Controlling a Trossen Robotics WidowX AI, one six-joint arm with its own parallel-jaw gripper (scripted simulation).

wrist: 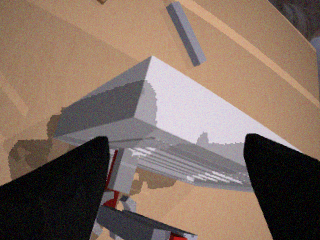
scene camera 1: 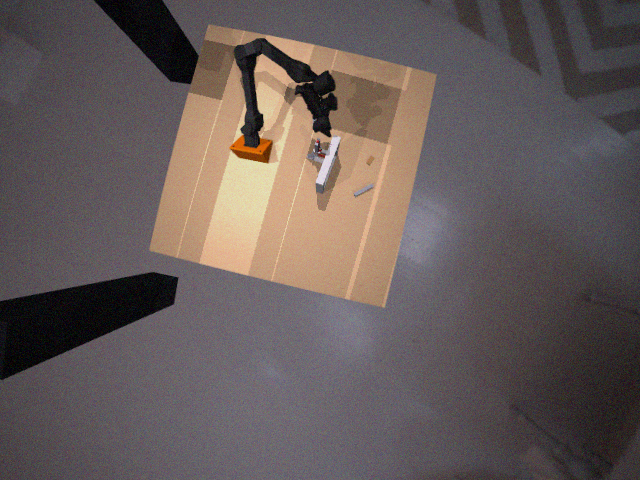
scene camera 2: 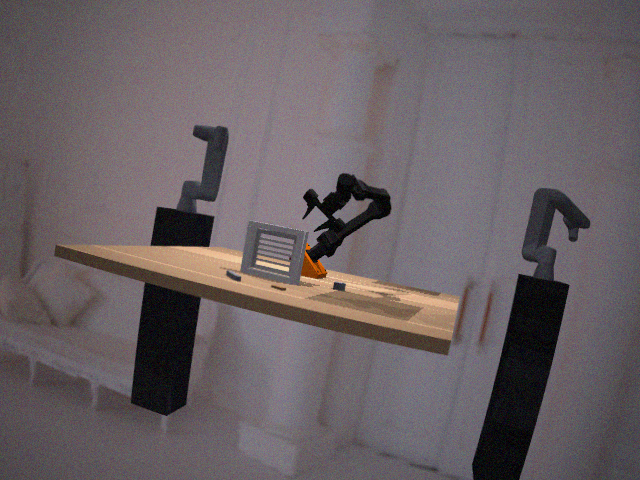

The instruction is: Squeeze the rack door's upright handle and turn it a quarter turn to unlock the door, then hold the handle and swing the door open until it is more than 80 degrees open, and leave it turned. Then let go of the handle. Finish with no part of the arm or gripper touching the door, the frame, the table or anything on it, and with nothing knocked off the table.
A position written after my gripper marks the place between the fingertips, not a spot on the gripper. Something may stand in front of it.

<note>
My gripper (scene camera 2: pixel 308 225) is open, with nothing in its grasp. Also in view: a grey bar (wrist: pixel 184 29).
My gripper shows as well in the wrist view (wrist: pixel 177 145) and in scene camera 1 (scene camera 1: pixel 330 133).
</note>
